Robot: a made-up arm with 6 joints. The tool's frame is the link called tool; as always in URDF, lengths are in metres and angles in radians. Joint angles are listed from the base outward.
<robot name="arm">
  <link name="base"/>
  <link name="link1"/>
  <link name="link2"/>
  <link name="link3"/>
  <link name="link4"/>
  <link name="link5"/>
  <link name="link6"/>
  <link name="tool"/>
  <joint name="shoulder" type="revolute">
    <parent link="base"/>
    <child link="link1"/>
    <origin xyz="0.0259 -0.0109 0.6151" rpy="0 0 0"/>
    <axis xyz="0 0 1"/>
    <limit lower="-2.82" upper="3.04"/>
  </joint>
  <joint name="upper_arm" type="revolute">
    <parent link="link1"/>
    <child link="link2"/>
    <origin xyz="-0.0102 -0.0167 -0.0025" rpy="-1.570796 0 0"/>
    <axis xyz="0 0 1"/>
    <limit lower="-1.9" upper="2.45"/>
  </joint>
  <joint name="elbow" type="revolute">
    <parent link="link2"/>
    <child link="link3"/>
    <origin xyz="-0.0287 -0.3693 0.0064" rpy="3.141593 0 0"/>
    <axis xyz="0 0 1"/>
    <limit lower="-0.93" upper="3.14"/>
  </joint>
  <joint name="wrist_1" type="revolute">
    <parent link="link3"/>
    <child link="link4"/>
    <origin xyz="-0.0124 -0.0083 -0.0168" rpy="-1.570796 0 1.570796"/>
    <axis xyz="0 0 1"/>
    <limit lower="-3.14" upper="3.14"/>
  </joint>
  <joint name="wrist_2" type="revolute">
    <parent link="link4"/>
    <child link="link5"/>
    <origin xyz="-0.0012 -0.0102 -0.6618" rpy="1.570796 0 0"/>
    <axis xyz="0 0 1"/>
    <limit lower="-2" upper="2.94"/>
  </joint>
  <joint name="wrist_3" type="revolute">
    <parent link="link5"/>
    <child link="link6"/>
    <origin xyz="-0.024 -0.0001 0.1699" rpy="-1.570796 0 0"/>
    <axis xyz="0 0 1"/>
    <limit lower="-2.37" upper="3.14"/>
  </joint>
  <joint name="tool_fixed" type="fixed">
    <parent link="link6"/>
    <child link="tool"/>
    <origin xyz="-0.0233 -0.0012 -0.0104" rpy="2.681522 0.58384 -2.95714"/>
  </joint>
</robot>
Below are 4 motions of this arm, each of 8 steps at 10 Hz.
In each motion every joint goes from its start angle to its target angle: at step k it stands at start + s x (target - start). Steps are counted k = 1, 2, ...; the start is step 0. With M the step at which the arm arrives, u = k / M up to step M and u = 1 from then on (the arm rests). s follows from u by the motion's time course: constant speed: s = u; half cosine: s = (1 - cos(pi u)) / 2; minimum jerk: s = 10 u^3 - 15 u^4 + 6 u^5.
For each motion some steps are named. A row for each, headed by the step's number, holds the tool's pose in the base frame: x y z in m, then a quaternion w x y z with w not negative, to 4 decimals.
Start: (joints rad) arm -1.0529 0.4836 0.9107 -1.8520 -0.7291 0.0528
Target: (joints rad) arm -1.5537 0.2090 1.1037 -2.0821 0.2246 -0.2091
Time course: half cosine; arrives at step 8
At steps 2, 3, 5, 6, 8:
2: 0.4481 -0.6487 1.1124 0.9309 0.2555 0.0005 0.2611
3: 0.3927 -0.6539 1.1741 0.9408 0.2600 -0.0852 0.1998
5: 0.2621 -0.6306 1.3134 0.9222 0.2419 -0.2914 0.0785
6: 0.2104 -0.6055 1.3682 0.8985 0.2228 -0.3763 0.0386
8: 0.1674 -0.5757 1.4147 0.8702 0.2004 -0.4500 0.0089

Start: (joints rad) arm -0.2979 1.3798 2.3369 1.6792 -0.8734 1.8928
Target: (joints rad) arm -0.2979 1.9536 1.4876 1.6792 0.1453 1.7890
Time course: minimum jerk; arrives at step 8
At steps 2, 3, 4, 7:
2: 0.6563 -0.1954 1.2915 0.5149 0.4446 -0.5525 0.4815
3: 0.7946 -0.2385 1.1657 0.5535 0.5382 -0.4394 0.4593
4: 0.9330 -0.2810 0.9537 0.5582 0.6604 -0.2853 0.4133
7: 1.0098 -0.3014 0.3968 0.3988 0.8811 0.0166 0.2537

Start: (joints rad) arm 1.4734 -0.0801 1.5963 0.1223 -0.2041 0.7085
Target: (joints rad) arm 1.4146 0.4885 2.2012 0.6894 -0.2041 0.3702
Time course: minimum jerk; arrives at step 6
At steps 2, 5, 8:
2: 0.2080 -0.1246 1.6303 0.9287 -0.1913 -0.2862 0.1382
5: 0.1909 -0.0687 1.5891 0.9516 -0.1893 -0.2394 0.0352
8: 0.1895 -0.0660 1.5855 0.9524 -0.1889 -0.2373 0.0302

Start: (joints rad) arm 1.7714 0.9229 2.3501 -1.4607 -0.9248 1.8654
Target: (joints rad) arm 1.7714 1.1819 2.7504 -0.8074 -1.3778 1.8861
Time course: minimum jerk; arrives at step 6
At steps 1, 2, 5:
1: -0.0857 0.5450 1.4631 0.5434 -0.2506 -0.6789 0.4255
2: -0.0612 0.5430 1.4563 0.5384 -0.2960 -0.6944 0.3745
5: 0.0445 0.4940 1.4172 0.4889 -0.5031 -0.6907 0.1755

